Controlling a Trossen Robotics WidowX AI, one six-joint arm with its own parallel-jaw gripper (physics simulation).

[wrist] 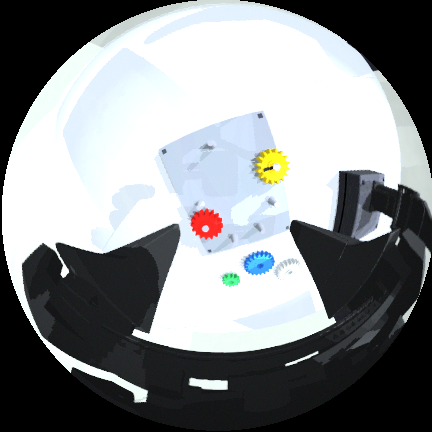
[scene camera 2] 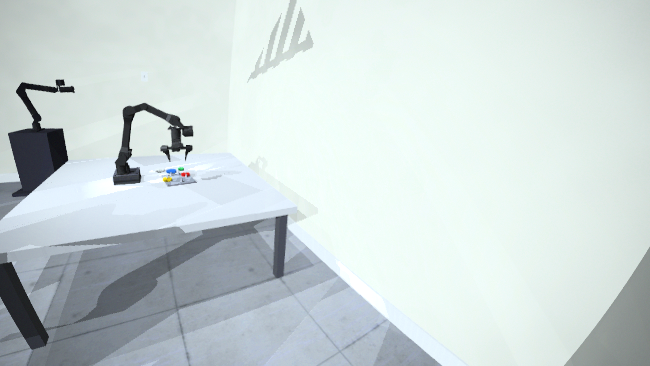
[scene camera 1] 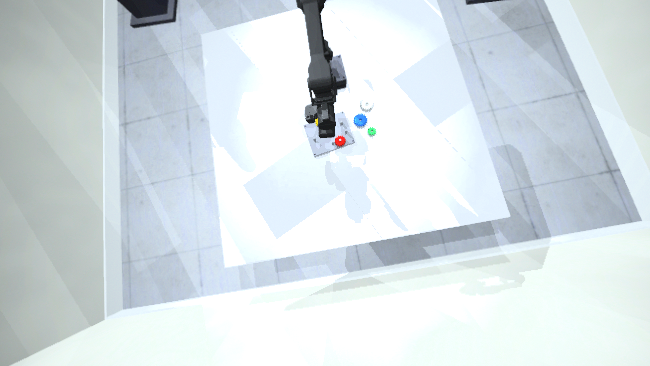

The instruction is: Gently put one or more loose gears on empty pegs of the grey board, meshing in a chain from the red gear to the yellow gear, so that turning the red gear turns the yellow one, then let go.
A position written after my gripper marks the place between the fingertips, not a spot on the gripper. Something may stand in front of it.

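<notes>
In the wrist view, my gripper [wrist: 236,227], open, holding nothing. Yellow gear [wrist: 265,163] there, grey board [wrist: 224,178] too. In scene camera 1, the board again [scene camera 1: 322,145].
</notes>
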